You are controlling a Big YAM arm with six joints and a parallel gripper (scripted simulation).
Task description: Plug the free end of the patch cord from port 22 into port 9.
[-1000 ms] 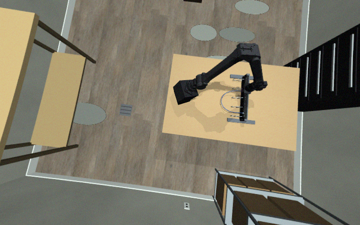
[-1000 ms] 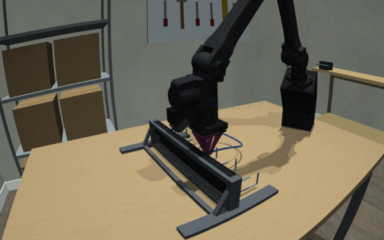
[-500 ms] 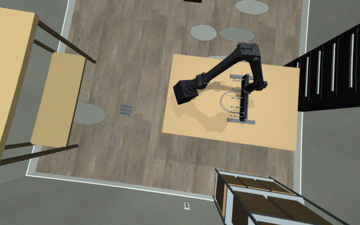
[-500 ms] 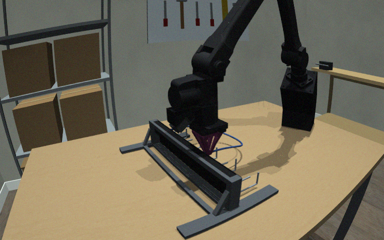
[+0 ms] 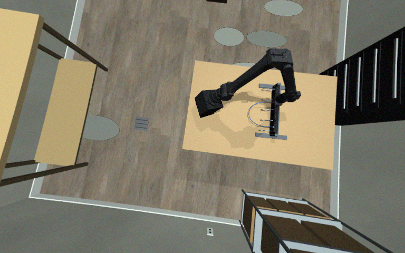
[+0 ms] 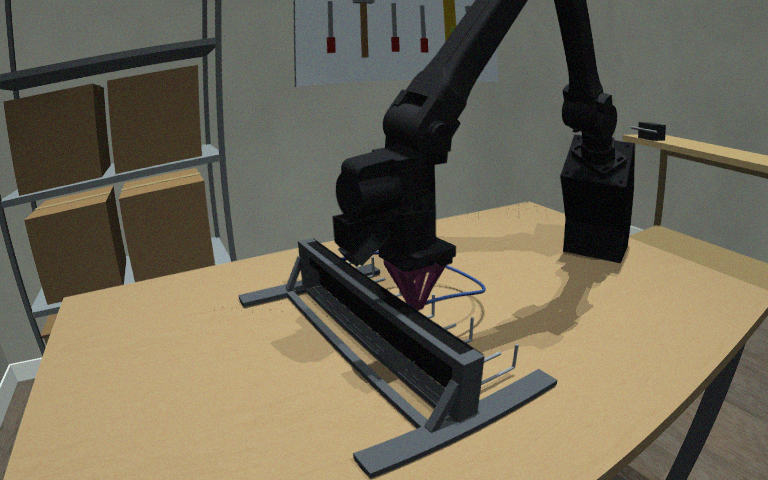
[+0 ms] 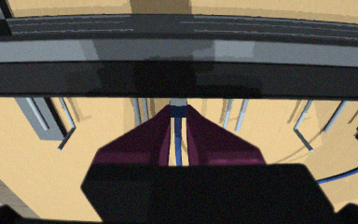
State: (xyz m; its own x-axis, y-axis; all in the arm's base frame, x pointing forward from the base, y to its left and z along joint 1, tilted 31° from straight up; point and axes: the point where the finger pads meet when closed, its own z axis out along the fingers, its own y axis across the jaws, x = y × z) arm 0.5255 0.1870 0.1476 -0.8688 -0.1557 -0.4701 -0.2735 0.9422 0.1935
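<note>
Right now the grey plug is 20 mm ahead of my hand, 10 mm to the left of it and 10 mm below it.
</note>
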